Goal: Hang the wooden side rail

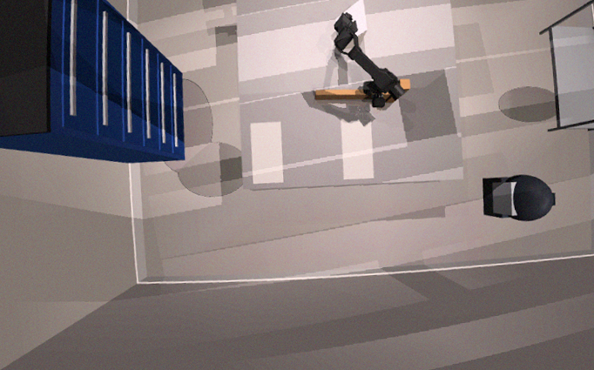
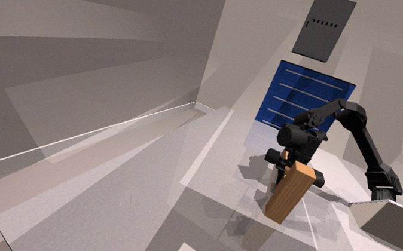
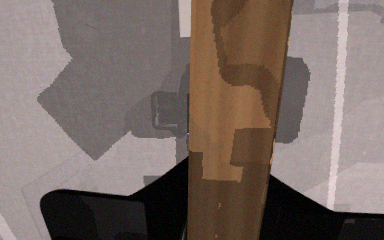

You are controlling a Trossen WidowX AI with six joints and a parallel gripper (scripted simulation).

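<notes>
Now: gripper tip 20 mm short of the headboard post, 110 mm to the right of it and 40 mm below it.
</notes>
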